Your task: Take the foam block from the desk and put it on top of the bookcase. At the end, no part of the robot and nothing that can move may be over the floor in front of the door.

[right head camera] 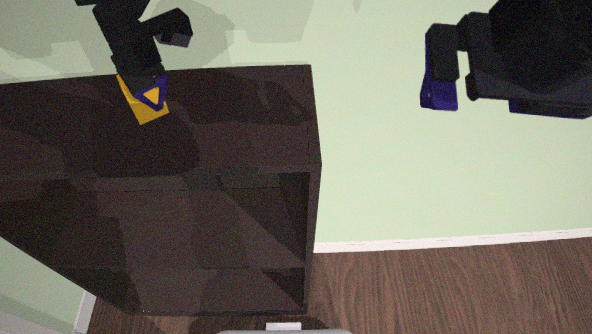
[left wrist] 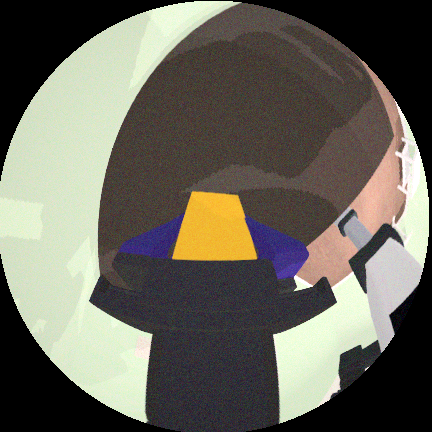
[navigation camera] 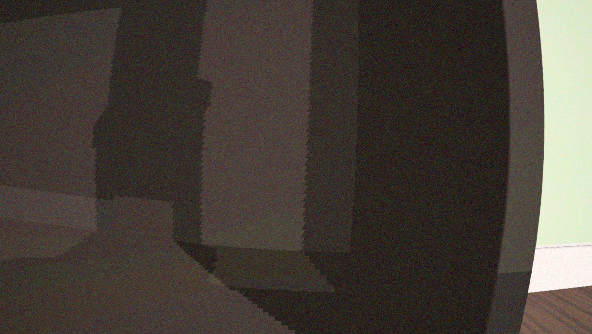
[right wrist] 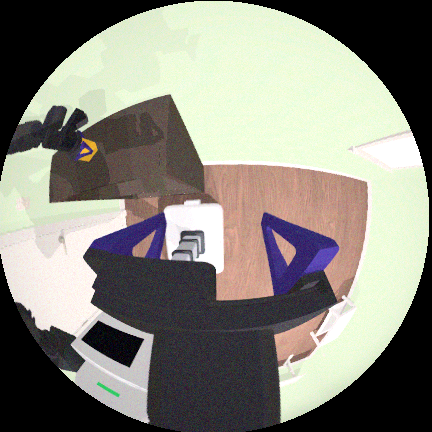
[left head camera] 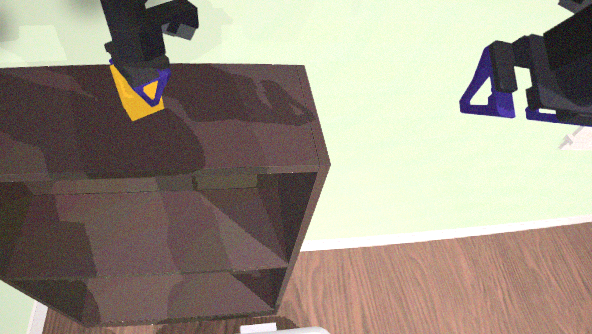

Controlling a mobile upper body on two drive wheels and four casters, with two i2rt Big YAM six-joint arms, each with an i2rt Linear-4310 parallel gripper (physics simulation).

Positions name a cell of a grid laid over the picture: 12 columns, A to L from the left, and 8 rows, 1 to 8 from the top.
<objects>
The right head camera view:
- my left gripper: D3
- my right gripper: J3
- yellow foam block: C3
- dark brown bookcase: E4
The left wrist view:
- my left gripper: F5
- yellow foam block: F5
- dark brown bookcase: G2
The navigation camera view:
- dark brown bookcase: D4
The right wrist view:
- my right gripper: F5
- dark brown bookcase: E3
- white low table: J6
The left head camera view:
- my left gripper: D3
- my right gripper: K3
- yellow foam block: C3
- dark brown bookcase: E4
</objects>
